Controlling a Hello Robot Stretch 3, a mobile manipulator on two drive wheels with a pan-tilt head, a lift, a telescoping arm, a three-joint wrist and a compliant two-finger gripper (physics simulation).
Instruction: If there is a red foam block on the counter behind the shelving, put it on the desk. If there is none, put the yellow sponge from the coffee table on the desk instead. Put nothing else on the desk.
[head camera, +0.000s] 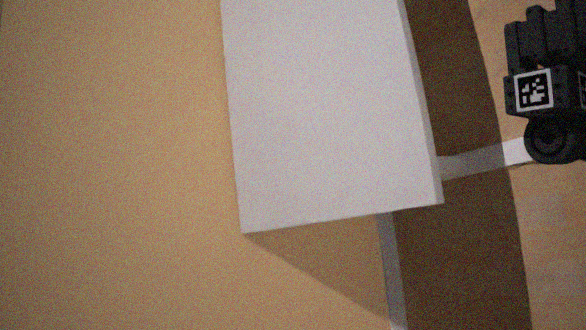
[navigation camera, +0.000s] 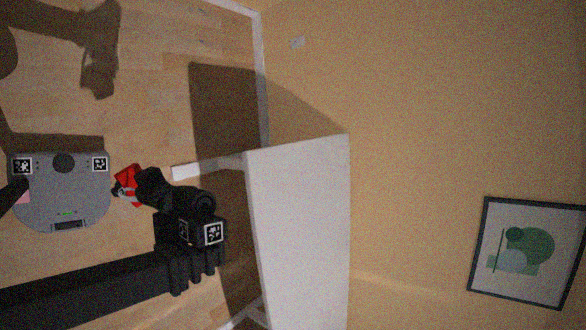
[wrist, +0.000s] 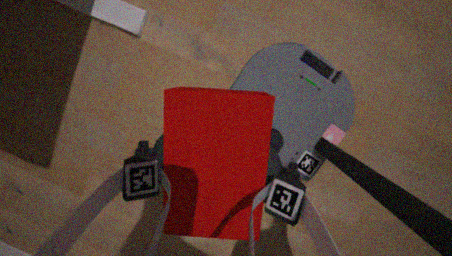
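Where they show: gripper, fingertip midpoint: (navigation camera: 131, 181) (wrist: 218, 157); robot's base, origin of the base link: (navigation camera: 64, 162).
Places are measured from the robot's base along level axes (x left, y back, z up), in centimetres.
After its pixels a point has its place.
Note:
A red foam block (navigation camera: 128, 173) {z 66.2, x -13.7, y -0.2 cm} (wrist: 217, 125) {z 66.3, x -17.1, y 5.3 cm} is held between the two fingers of my gripper (navigation camera: 129, 189) {z 61.6, x -15.4, y 2.3 cm} (wrist: 218, 157) {z 61.6, x -15.4, y 2.3 cm}, which is shut on it. Its broad face fills the middle of the wrist view. The white desk (head camera: 325, 110) {z 72.0, x -76.0, y 15.1 cm} (navigation camera: 302, 225) {z 72.0, x -77.3, y 25.2 cm} stands against the wall, its visible top bare. In the navigation view the gripper and block are left of the desk's long edge, above the floor between the desk and my base, not over the top. The fingers do not show in the head view. The counter, the shelving, the coffee table and the yellow sponge do not show.
My grey base (navigation camera: 62, 192) {z 15.9, x 1.0, y 10.6 cm} (wrist: 300, 100) {z 15.9, x 0.5, y 13.5 cm} is on the wooden floor. My black arm (navigation camera: 100, 280) {z 97.2, x -2.9, y 8.3 cm} extends toward the desk. A white desk foot (head camera: 517, 151) (navigation camera: 185, 171) (wrist: 120, 16) sticks out on the floor. A framed picture (navigation camera: 525, 250) {z 166.7, x -129.8, y 36.7 cm} hangs on the tan wall (head camera: 115, 150) {z 109.9, x -127.6, y 9.5 cm} (navigation camera: 425, 100) {z 114.5, x -120.5, y -33.5 cm}.

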